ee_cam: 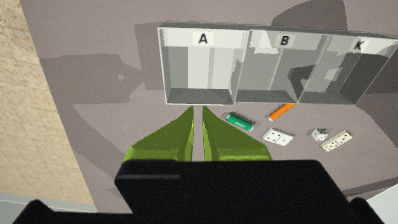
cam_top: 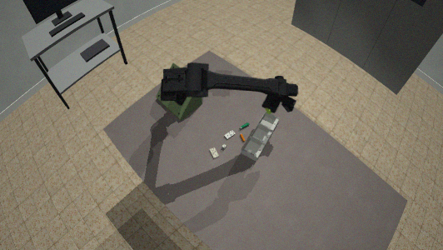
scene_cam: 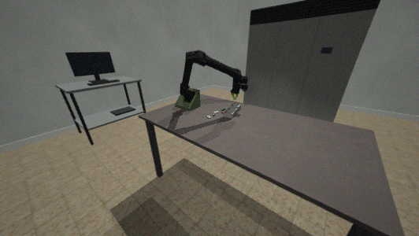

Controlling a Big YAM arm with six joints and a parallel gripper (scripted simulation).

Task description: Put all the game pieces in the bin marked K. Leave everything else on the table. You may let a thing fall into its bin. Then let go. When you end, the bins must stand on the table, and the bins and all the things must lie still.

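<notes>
The white die is 6 cm behind my hand, 25 cm to the right of it and 10 cm below it. From my hand the other things lie so: orange cylinder 3 cm behind, 15 cm to the right, 10 cm below; then green cylinder 7 cm behind, 9 cm to the right, 10 cm below; then grey three-part bin 3 cm ahead, 8 cm to the right, 8 cm below.
</notes>
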